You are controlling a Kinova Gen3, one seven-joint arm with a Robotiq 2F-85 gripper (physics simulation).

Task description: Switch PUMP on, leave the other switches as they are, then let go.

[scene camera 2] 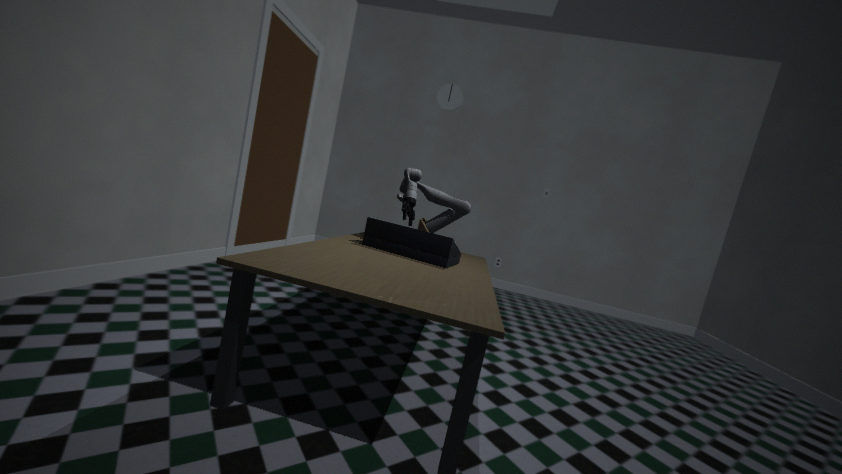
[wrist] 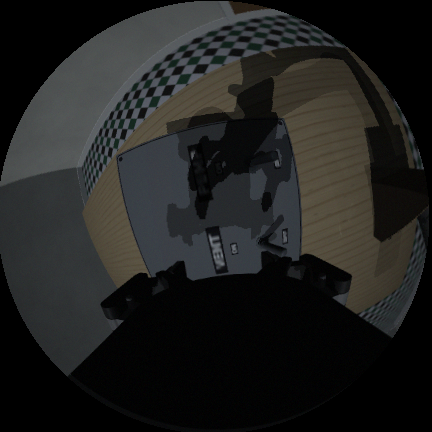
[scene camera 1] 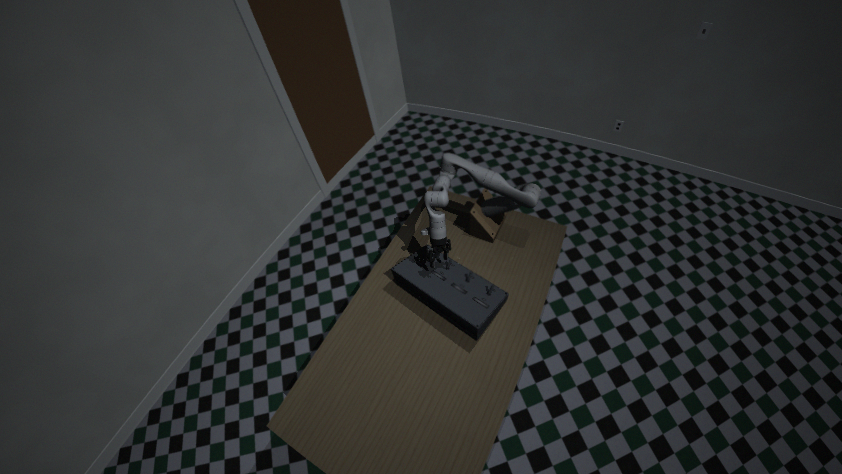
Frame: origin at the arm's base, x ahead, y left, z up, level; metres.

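Where they show: gripper, between the fingertips: (scene camera 2: pixel 407 222) (wrist: pixel 223 265) (scene camera 1: pixel 439 263); arm's base, origin of its link: (scene camera 2: pixel 428 228) (scene camera 1: pixel 487 208).
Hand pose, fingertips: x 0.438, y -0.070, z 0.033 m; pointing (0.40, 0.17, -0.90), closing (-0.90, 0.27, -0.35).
Each offset is from my fingertips to the top centre of the thing. "spot": to the spot under its first point. Level surfaces: height alone.
The dark grey switch panel (scene camera 1: pixel 447 296) (scene camera 2: pixel 406 238) (wrist: pixel 150 200) lies on the table. In the wrist view, the PUMP label @[0.051 m down, 0.007 m ahead, 0.110 m right] (wrist: pixel 200 172) is in shadow, with a small ON plate @[spot: 0.064 m down, 0.020 m back, 0.105 m right] (wrist: pixel 220 167) beside it. The PUMP lever @[0.039 m down, 0.074 m back, 0.094 m right] (wrist: pixel 264 158) leans toward its OFF plate @[spot: 0.094 m down, 0.100 m back, 0.088 m right] (wrist: pixel 278 159). Nearer the fingers are the VENT label @[0.051 m down, 0.031 m ahead, 0.007 m left] (wrist: pixel 216 250) and the VENT lever @[0.039 m down, 0.050 m back, 0.024 m left] (wrist: pixel 272 246), which leans to its OFF side. My gripper (scene camera 1: pixel 438 257) (scene camera 2: pixel 407 220) (wrist: pixel 223 265) is open and empty, above the panel's PUMP and VENT end. The other two switches (scene camera 1: pixel 469 276) (scene camera 1: pixel 489 289) show in scene camera 1.
The wooden table @[0.166 m down] (scene camera 1: pixel 377 376) (scene camera 2: pixel 329 264) (wrist: pixel 330 175) carries the panel and the arm. A brown angled block (scene camera 1: pixel 483 223) stands near the arm's base. The arm's shadow falls across the panel's PUMP end. A wall and a brown door (scene camera 1: pixel 318 76) (scene camera 2: pixel 276 135) stand beyond the table.
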